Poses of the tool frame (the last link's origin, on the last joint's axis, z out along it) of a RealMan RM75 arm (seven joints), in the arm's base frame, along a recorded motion.
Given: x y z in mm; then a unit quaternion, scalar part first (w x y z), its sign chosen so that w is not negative.
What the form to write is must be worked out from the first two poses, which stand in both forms.
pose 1, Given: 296.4, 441.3, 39.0, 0.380, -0.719, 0.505, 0.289
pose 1, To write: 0.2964, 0.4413, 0.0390, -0.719, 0.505, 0.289, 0.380
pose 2, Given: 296.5, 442.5, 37.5, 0.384, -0.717, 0.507, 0.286
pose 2, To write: 0.2965, 0.4425, 0.0375, -0.717, 0.507, 0.286, 0.384
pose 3, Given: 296.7, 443.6, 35.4, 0.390, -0.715, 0.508, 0.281
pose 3, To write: 0.2967, 0.4436, 0.0354, -0.715, 0.508, 0.281, 0.390
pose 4, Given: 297.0, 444.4, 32.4, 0.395, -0.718, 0.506, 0.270
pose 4, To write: 0.2970, 0.4444, 0.0324, -0.718, 0.506, 0.270, 0.395
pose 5, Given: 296.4, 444.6, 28.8, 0.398, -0.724, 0.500, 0.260
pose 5, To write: 0.2964, 0.4446, 0.0288, -0.724, 0.500, 0.260, 0.398
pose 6, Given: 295.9, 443.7, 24.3, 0.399, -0.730, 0.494, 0.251
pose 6, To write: 0.2959, 0.4437, 0.0243, -0.730, 0.494, 0.251, 0.399
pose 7, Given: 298.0, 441.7, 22.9, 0.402, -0.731, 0.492, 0.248
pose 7, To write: 0.2980, 0.4417, 0.0229, -0.731, 0.492, 0.248, 0.402
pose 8, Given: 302.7, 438.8, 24.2, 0.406, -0.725, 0.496, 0.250
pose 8, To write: 0.3027, 0.4388, 0.0242, -0.725, 0.496, 0.250, 0.406
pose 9, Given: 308.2, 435.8, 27.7, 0.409, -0.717, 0.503, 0.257
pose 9, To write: 0.3082, 0.4358, 0.0277, -0.717, 0.503, 0.257, 0.409
